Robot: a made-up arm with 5 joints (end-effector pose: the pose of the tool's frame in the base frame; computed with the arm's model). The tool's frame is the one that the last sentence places. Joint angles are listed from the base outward.
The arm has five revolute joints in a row. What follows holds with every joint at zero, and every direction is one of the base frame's.
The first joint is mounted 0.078 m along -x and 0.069 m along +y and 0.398 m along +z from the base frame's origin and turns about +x.
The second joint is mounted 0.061 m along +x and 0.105 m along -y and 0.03 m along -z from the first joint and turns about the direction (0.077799, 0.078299, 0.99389).
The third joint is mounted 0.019 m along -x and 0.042 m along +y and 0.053 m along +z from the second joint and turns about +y.
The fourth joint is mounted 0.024 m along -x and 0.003 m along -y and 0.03 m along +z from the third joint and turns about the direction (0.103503, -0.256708, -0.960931).
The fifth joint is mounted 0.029 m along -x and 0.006 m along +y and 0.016 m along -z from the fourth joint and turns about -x.
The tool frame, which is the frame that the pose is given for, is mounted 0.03 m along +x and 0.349 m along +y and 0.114 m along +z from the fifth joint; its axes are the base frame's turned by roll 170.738, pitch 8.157 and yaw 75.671 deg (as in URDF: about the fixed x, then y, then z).
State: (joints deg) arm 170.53 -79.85 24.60 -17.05 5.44
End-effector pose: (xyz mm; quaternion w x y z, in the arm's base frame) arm 348.4 -34.1 280.5 0.9799 -0.0089 -0.1526 -0.1282
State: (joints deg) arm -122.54 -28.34 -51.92 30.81 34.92
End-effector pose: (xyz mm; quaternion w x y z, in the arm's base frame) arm 261.1 86.5 210.2 0.9952 -0.0010 0.0723 0.0663
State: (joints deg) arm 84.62 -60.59 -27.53 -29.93 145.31
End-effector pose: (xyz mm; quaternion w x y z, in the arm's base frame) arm -92.3 211.3 46.5 0.3948 0.4781 0.4576 -0.6373
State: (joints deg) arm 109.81 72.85 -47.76 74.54 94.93
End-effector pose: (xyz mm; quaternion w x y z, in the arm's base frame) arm 42.8 41.9 613.0 0.4540 -0.7476 -0.3812 -0.2995
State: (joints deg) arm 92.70 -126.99 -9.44 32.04 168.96
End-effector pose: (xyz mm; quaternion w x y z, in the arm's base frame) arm -128.2 291.5 517.0 0.3254 0.2842 -0.4875 0.7587
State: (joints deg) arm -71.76 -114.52 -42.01 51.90 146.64
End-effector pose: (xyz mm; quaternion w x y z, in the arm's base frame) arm -165.4 -241.2 499.1 0.1161 -0.3463 0.9080 0.2053
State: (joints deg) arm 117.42 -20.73 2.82 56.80 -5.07
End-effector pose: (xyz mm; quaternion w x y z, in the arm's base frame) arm 255.1 -165.5 338.5 0.7739 -0.6285 0.0688 -0.0376
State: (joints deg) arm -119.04 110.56 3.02 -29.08 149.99
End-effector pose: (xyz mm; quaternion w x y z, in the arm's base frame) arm 118.7 -149.9 544.2 0.2740 -0.7861 0.5476 0.0841
